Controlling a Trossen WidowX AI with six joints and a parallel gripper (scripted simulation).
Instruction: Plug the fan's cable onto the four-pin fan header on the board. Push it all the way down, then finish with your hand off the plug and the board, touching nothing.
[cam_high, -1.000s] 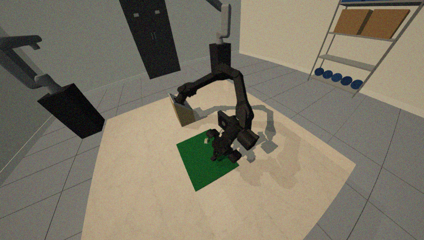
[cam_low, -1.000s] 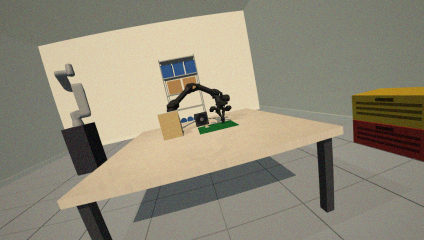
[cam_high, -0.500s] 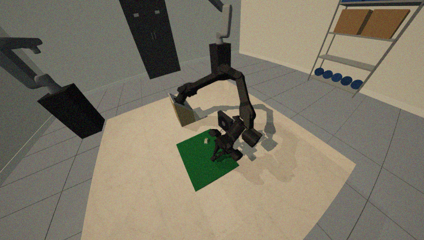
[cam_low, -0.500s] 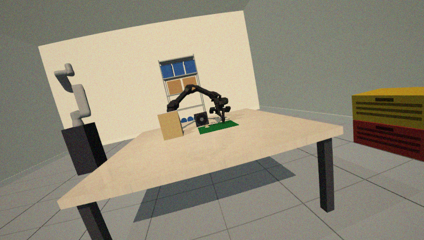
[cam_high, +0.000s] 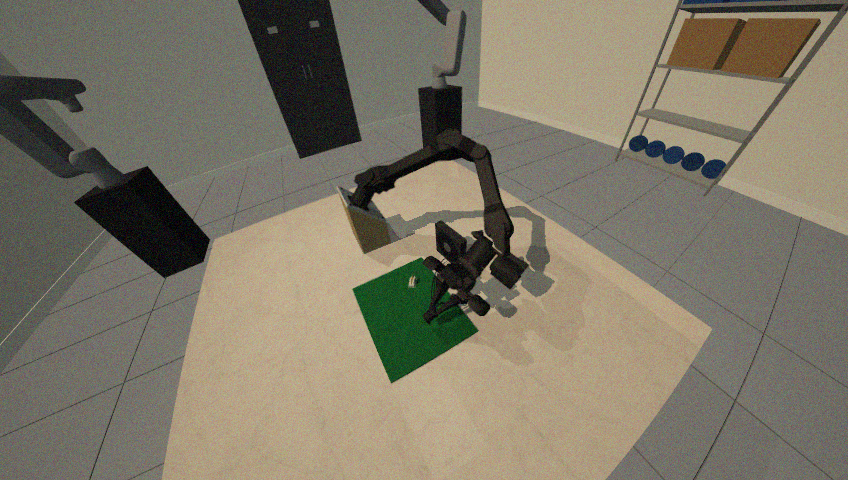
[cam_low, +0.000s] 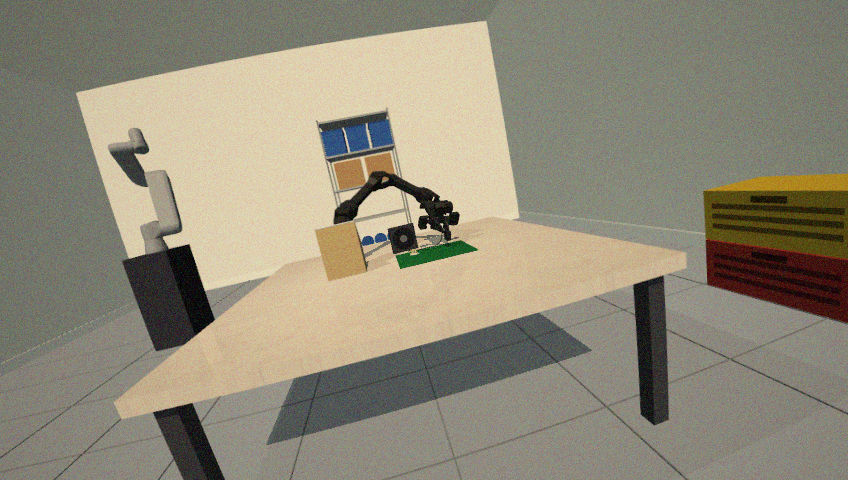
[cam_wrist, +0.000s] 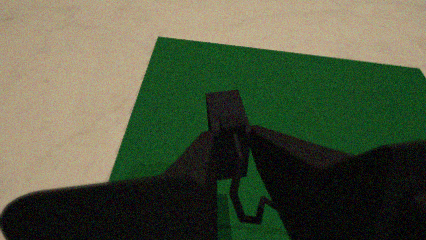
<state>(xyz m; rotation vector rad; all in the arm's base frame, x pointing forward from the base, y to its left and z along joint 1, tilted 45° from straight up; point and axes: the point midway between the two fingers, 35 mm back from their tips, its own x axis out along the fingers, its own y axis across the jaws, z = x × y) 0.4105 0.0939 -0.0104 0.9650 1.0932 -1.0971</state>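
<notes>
Right now my gripper tip is 8 cm past the green board, 8 cm above it and 4 cm to the left of it. Round my gripper tip: four-pin header (15 cm behind, 7 cm below, 2 cm to the left); black fan (17 cm behind, 16 cm to the left, 1 cm below); black plug (1 cm to the right, 1 cm below).
</notes>
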